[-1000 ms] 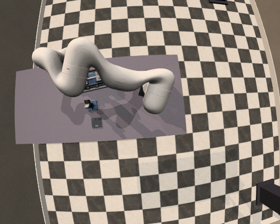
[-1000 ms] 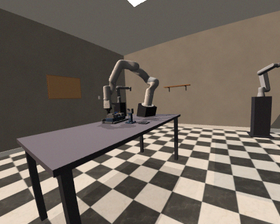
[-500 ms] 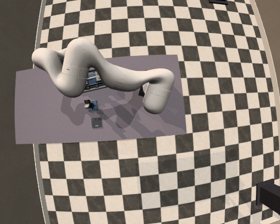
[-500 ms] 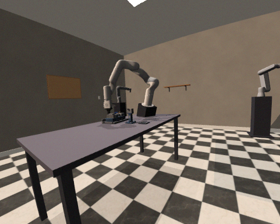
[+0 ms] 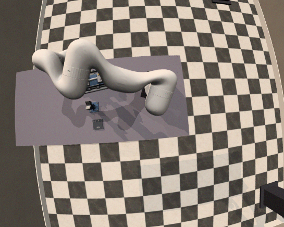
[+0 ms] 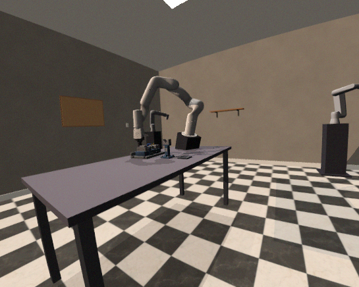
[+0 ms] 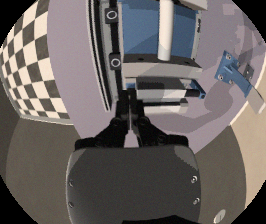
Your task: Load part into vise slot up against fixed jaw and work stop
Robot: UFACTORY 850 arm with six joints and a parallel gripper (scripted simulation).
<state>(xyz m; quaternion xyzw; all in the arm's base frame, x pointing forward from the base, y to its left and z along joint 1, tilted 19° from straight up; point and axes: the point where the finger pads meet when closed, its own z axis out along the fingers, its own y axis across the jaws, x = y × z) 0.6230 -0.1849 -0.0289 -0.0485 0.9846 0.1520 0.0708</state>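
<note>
Right now my hand is 40 mm to the right of the part and 20 mm above it. Also, from my hand: vise (80 mm below, 70 mm behind, 40 mm to the left); air cylinder rod (90 mm behind, 40 mm below, 30 mm to the left).
</note>
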